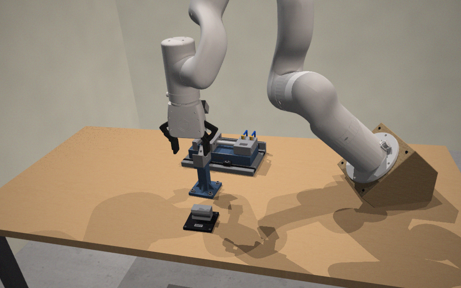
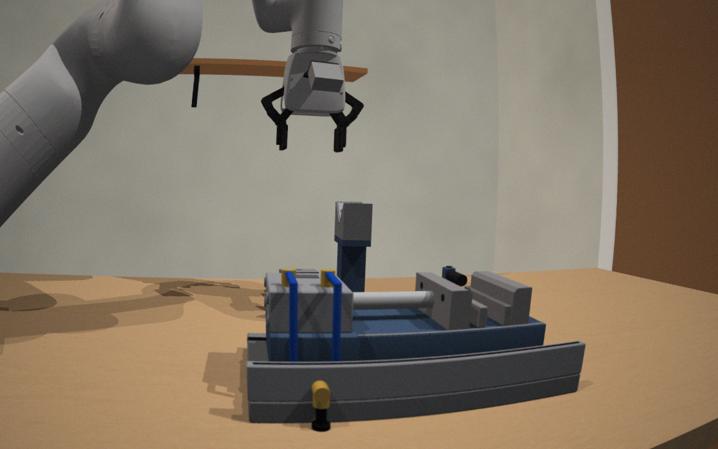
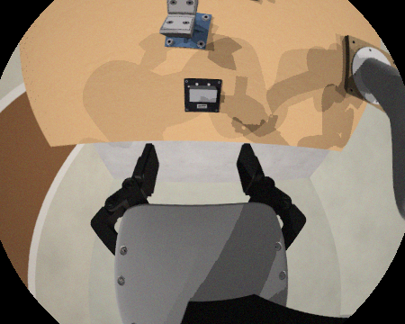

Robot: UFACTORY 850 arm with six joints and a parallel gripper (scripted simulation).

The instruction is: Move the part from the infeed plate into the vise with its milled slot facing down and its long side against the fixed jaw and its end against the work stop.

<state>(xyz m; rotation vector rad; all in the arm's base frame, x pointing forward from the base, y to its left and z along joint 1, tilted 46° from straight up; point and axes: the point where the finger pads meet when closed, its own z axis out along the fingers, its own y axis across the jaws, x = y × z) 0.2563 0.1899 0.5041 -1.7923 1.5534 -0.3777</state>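
The part lies 22 cm below my hand, 1 cm to the left of it and 1 cm behind it. From my hand the other things lie so: black infeed plate 24 cm below, 2 cm behind, 1 cm to the left; cylinder rod 35 cm to the right, 17 cm below, 10 cm ahead; work stop 29 cm to the right, 18 cm ahead, 16 cm below.
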